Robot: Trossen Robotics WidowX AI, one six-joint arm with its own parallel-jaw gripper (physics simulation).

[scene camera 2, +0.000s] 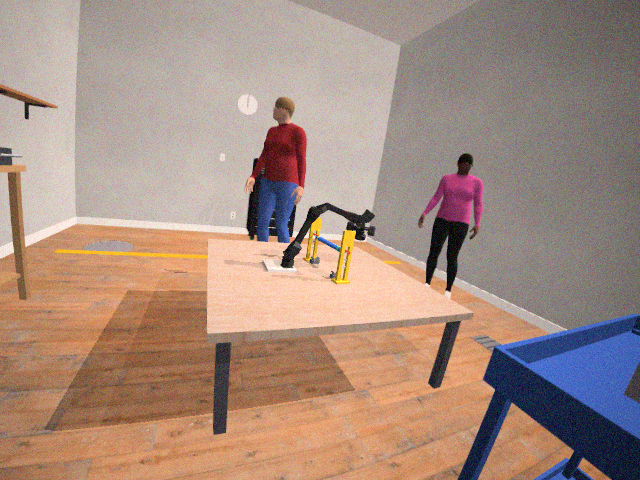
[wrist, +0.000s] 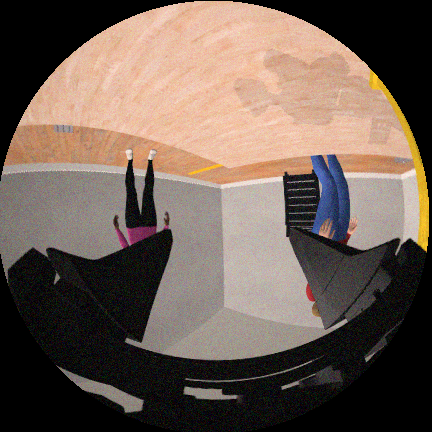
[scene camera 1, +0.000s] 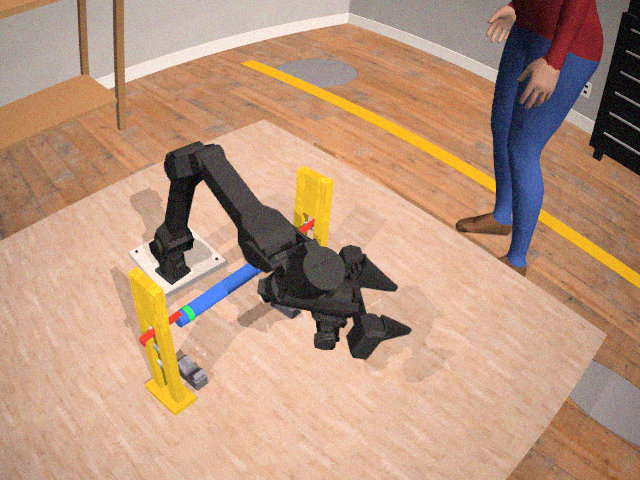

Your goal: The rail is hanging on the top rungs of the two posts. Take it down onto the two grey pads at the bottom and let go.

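Where they show: gripper, between the fingertips: (wrist: 233, 234) (scene camera 1: 403, 309); arm's base, origin of its link: (scene camera 2: 286, 266) (scene camera 1: 172, 271).
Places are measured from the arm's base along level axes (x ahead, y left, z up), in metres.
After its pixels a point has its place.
The blue rail (scene camera 1: 206, 301) {z 0.168, x 0.252, y -0.121 m} (scene camera 2: 329, 243) {z 0.164, x 0.236, y -0.062 m} with red ends and a green band hangs level between the near yellow post (scene camera 1: 146, 294) {z 0.269, x 0.251, y -0.245 m} (scene camera 2: 347, 239) {z 0.237, x 0.229, y -0.243 m} and the far yellow post (scene camera 1: 312, 192) {z 0.251, x 0.255, y 0.154 m} (scene camera 2: 315, 227) {z 0.218, x 0.246, y 0.154 m}. Its red ends rest at the top rungs, with lower rungs visible in the near post. A grey pad (scene camera 1: 192, 370) {z 0.007, x 0.242, y -0.171 m} (scene camera 2: 332, 274) {z 0.007, x 0.216, y -0.175 m} lies by the near post's foot; the other grey pad (scene camera 1: 286, 310) {z -0.001, x 0.263, y 0.087 m} (scene camera 2: 314, 260) {z 0.005, x 0.238, y 0.091 m} is partly hidden by the arm in scene camera 1. My black gripper (scene camera 1: 403, 308) {z 0.234, x 0.536, y 0.027 m} (scene camera 2: 370, 231) {z 0.234, x 0.536, y 0.027 m} (wrist: 233, 234) {z 0.234, x 0.536, y 0.027 m} is open and empty, above the table beyond the rail, pointing away from it.
The arm reaches over the rail from its white base plate (scene camera 1: 206, 266) {z 0.000, x 0.046, y 0.067 m} (scene camera 2: 271, 265) {z 0.002, x -0.091, y 0.019 m} on the wooden table (scene camera 1: 361, 423) {z -0.018, x 0.546, y -0.040 m} (scene camera 2: 268, 310) {z -0.017, x -0.277, y -0.471 m}. A yellow post (wrist: 424, 200) shows at the wrist view's right edge. Two people stand beyond the table. A blue cart (scene camera 2: 568, 397) stands at the right.
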